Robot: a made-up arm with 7 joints. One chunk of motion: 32 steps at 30 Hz.
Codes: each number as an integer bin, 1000 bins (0 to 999) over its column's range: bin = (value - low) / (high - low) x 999, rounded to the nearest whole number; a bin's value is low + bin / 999 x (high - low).
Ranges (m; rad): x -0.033..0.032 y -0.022..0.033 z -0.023..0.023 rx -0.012..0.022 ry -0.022..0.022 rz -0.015..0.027
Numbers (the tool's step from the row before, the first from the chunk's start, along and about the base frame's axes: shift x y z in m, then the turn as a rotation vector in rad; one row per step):
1: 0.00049 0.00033 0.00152 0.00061 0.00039 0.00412
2: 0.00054 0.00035 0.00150 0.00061 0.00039 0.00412
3: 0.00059 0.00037 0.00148 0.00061 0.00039 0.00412
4: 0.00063 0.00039 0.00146 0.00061 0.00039 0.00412
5: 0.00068 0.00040 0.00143 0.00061 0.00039 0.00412
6: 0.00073 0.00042 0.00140 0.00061 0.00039 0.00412
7: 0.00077 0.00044 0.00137 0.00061 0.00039 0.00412
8: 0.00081 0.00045 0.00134 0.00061 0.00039 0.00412
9: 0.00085 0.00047 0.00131 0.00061 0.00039 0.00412
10: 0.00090 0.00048 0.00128 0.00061 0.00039 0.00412
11: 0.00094 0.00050 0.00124 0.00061 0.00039 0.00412
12: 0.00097 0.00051 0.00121 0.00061 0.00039 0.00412
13: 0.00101 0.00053 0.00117 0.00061 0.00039 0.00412
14: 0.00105 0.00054 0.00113 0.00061 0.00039 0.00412
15: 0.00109 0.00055 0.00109 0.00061 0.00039 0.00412
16: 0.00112 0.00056 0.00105 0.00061 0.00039 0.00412
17: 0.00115 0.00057 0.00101 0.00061 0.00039 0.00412
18: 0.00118 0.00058 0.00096 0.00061 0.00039 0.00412
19: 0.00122 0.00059 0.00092 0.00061 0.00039 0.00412
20: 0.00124 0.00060 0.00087 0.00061 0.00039 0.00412
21: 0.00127 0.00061 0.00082 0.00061 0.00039 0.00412
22: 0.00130 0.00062 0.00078 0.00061 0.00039 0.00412
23: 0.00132 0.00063 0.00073 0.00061 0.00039 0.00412
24: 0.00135 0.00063 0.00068 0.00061 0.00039 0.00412
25: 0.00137 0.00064 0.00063 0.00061 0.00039 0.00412
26: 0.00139 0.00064 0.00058 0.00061 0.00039 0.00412
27: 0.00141 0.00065 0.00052 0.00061 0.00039 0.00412
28: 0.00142 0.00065 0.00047 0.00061 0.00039 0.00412
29: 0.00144 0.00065 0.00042 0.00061 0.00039 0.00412
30: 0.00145 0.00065 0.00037 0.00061 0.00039 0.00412
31: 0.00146 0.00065 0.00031 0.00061 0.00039 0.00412
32: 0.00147 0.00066 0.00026 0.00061 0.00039 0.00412
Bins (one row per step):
1: 515 406 533 371 508 455
2: 515 406 532 371 508 455
3: 516 406 532 371 508 455
4: 517 407 531 371 508 455
5: 518 407 531 371 508 455
6: 518 407 530 371 508 455
7: 519 408 529 371 508 455
8: 520 408 529 371 508 455
9: 520 408 528 371 508 455
10: 521 408 527 371 508 455
11: 522 409 526 371 508 455
12: 522 409 526 371 508 455
13: 523 409 525 371 508 455
14: 523 409 524 371 508 455
15: 524 410 523 371 508 455
16: 524 410 522 371 508 455
17: 525 410 521 371 508 455
18: 525 410 520 371 508 455
19: 526 410 519 371 508 455
20: 526 410 518 371 508 455
21: 527 411 517 371 508 455
22: 527 411 516 371 508 455
23: 527 411 515 371 508 455
24: 528 411 514 371 508 455
25: 528 411 513 371 508 455
26: 529 411 512 371 508 455
27: 529 411 511 371 508 455
28: 529 411 510 371 508 455
29: 529 411 509 371 508 455
30: 529 411 508 371 508 455
31: 530 411 506 371 508 455
32: 530 412 505 371 508 455

